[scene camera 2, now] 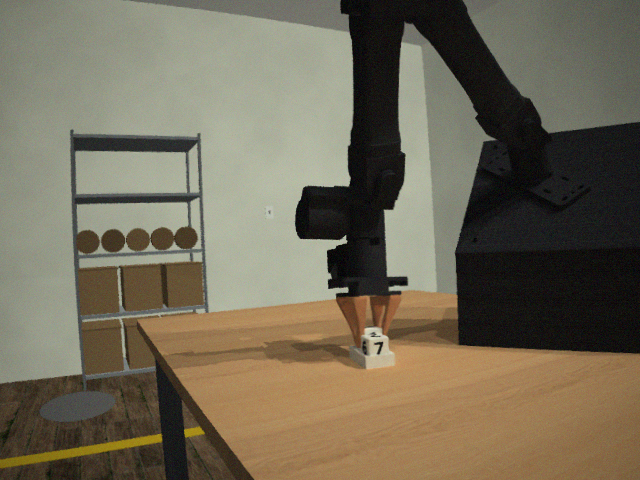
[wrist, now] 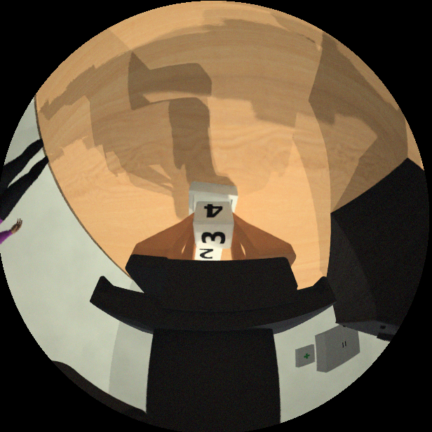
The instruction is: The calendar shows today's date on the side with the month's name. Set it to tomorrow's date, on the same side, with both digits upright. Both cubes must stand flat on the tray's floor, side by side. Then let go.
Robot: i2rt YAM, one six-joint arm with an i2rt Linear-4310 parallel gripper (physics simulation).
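Places are measured from the arm's base along level axes (x ahead, y left, z up), in millimetres.
Pixels of known places: gripper, fingertip midpoint: (scene camera 2: 369,347); arm's base at its link origin: (scene camera 2: 532,178).
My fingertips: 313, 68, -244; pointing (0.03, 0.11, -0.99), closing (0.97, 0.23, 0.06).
Ahead of a thing's pixels: the offset from my fingertips to its top centre, as dx, dy, dz. "spot": to the spot under its first point. Level surfaces: height alone.
A white cube @(+0, -4, +30) (scene camera 2: 373,330) (wrist: 214,226) is between the fingertips, upright, with a 4 face and a 3 face toward the wrist camera. My gripper (scene camera 2: 372,338) (wrist: 212,217) is shut on it, low at the tray. In the scene view the held cube is mostly hidden behind the other white cube @(-1, +28, +22) (scene camera 2: 378,347) (wrist: 206,254). That cube stands in the white tray @(spot: -2, +48, -10) (scene camera 2: 379,361) (wrist: 214,188), showing 6 and 7 on its sides and 2 on top. The held cube's underside is hidden, so I cannot tell whether it touches the tray's floor.
A large black block (scene camera 2: 542,299) (wrist: 380,250) carrying the arm's base stands on the wooden table @(dz -18) (scene camera 2: 413,413) (wrist: 260,150), right of the tray. The table's left edge lies left of the tray. A shelf rack (scene camera 2: 73,232) stands by the wall. Part of a person shows at the wrist view's left.
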